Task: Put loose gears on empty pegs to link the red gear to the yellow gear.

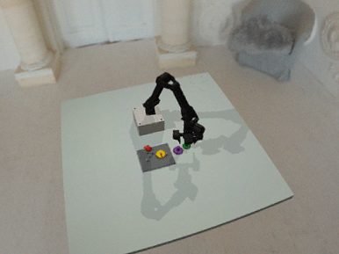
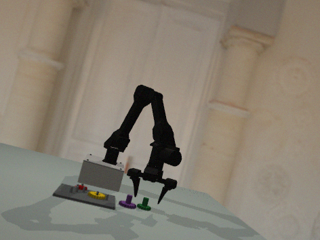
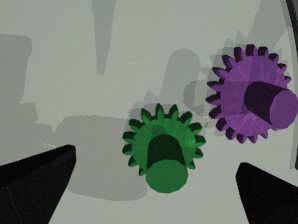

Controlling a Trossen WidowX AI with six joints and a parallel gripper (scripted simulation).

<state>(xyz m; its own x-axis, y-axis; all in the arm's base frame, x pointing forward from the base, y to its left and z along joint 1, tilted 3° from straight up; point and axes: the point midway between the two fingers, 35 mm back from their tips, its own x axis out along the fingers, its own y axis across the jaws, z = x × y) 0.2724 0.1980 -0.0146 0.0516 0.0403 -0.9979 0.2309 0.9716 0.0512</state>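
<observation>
Now: the green gear 20 mm below my gripper tip. Round my gripper tip: yellow gear: 40 mm ahead, 180 mm to the right, 20 mm below; then purple gear: 20 mm ahead, 60 mm to the right, 20 mm below; then red gear: 20 mm behind, 250 mm to the right, 20 mm below.
</observation>
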